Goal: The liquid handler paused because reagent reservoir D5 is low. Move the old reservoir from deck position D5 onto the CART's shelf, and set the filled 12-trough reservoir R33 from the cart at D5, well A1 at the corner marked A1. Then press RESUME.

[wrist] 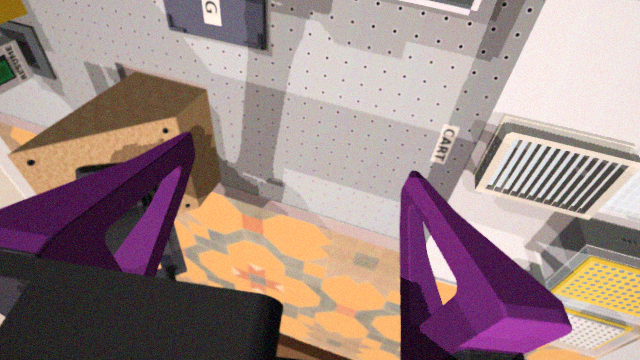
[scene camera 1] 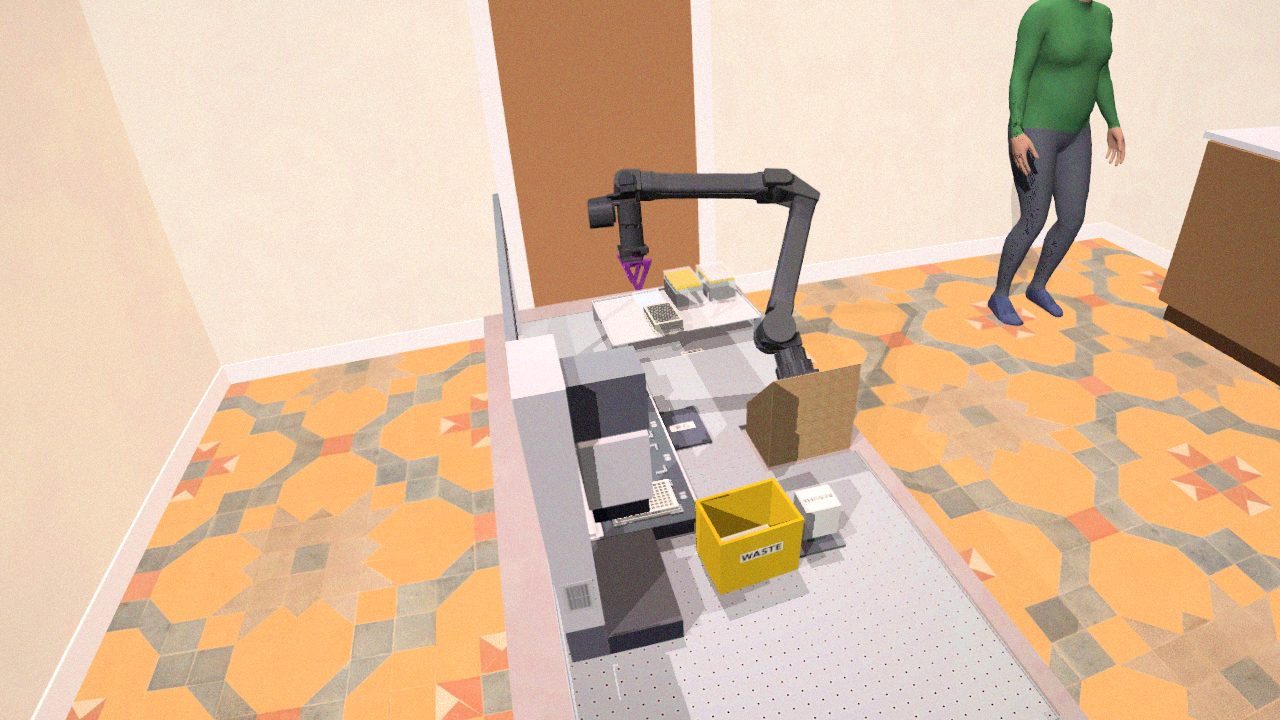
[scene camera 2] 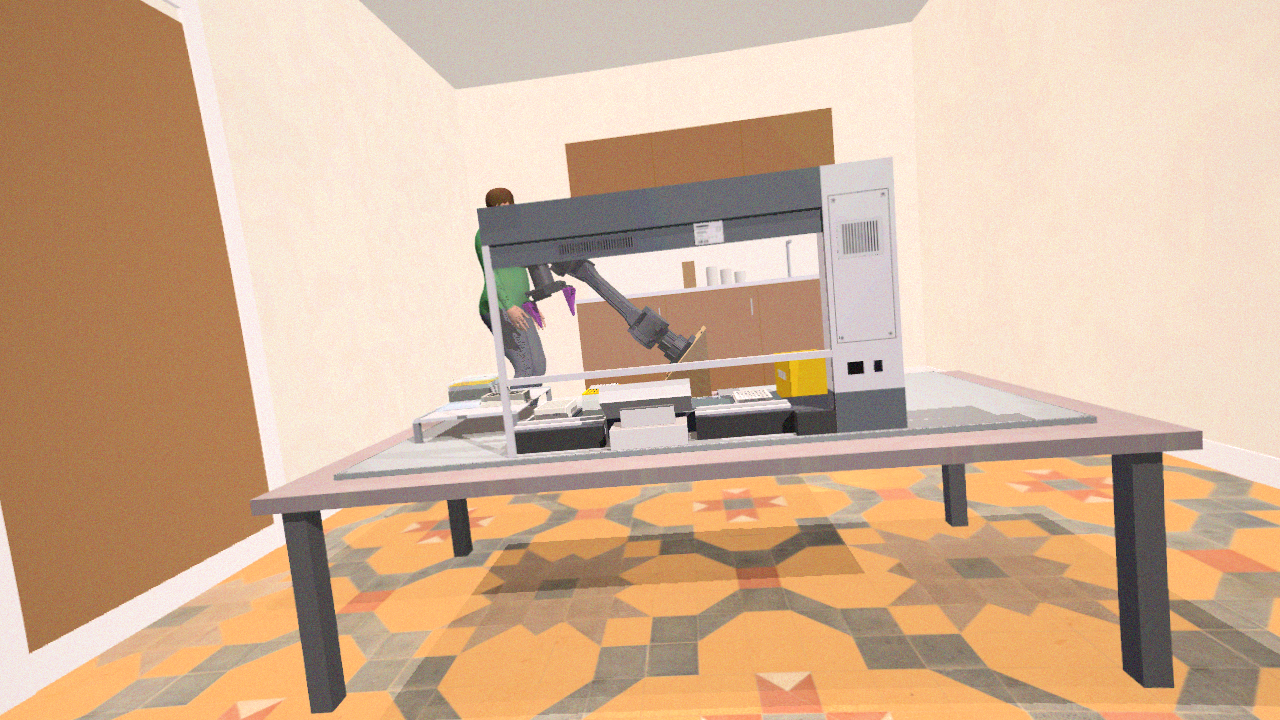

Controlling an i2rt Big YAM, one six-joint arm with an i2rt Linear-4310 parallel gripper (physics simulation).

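My gripper is open and empty, high above the bench beside the cart. The 12-trough reservoir sits on the white cart shelf, to the right of the fingers in the wrist view and near the CART label. Its own label and A1 mark cannot be read. The deck shows in scene camera 1; the handler hides its D5 end there. A pale labware piece stands at the deck's cart end. The RESUME box has a green button.
Yellow-topped tip boxes stand on the cart. A dark RG holder lies before the deck. A brown angled block stands near the arm's base. The yellow WASTE bin is beside RESUME. The handler's frame spans the deck.
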